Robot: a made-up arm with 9 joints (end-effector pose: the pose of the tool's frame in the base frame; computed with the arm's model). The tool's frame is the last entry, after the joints.
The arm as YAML. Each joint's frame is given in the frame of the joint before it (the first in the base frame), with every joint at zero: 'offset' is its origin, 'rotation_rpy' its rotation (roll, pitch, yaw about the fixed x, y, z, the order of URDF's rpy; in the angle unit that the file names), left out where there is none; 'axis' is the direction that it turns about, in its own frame. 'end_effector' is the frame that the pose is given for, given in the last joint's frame.
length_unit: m
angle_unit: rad
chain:
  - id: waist
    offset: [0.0, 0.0, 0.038]
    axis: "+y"
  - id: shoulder
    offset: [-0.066, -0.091, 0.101]
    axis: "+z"
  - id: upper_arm
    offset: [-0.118, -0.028, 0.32]
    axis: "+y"
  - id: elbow
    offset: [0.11, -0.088, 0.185]
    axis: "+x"
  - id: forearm
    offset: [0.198, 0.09, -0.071]
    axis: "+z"
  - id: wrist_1
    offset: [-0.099, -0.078, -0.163]
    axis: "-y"
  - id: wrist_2
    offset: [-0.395, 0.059, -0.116]
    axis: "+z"
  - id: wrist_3
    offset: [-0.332, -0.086, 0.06]
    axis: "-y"
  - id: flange
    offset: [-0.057, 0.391, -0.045]
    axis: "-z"
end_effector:
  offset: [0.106, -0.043, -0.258]
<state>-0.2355 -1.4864 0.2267 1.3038 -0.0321 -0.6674 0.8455 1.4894 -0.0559</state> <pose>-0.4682 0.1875 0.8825 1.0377 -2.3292 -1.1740</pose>
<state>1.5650 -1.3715 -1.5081 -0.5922 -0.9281 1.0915 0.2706 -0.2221 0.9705</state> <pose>0.5953 -1.0036 0.4686 -1.5344 -2.0661 -0.0797</pose>
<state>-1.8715 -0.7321 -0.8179 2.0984 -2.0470 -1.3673 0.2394 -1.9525 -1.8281</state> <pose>-0.6630 -1.0313 -0.5945 -0.1105 -1.4880 -1.2571</pose>
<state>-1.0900 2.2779 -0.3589 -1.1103 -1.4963 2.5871 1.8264 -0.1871 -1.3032</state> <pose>-0.5051 -0.0088 1.1107 -1.8826 -1.3007 -1.8377</pose>
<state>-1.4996 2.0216 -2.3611 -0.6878 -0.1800 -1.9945 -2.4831 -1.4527 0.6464</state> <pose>-0.7141 0.0257 0.0894 0.6634 0.9252 -0.6807</pose>
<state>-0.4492 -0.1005 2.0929 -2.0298 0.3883 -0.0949 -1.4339 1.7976 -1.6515</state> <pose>-0.2125 -0.4722 0.1080 1.2250 0.4578 -2.2481</pose>
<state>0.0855 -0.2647 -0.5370 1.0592 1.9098 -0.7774 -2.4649 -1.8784 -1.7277</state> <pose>0.0534 0.2893 0.7348 1.5927 -0.0098 1.2428</pose>
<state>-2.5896 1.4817 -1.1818 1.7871 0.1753 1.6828 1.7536 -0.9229 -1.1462</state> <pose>0.2394 0.2161 -1.2592 0.9804 0.9145 -0.6860</pose>
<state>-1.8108 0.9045 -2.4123 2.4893 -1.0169 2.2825 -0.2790 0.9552 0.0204</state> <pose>-0.3141 -0.7384 -0.8239 2.7808 -0.4212 1.0776</pose>
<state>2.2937 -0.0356 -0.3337 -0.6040 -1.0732 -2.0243 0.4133 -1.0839 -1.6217</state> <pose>1.0818 0.2271 -0.9383 1.9667 0.9611 -2.2093</pose>
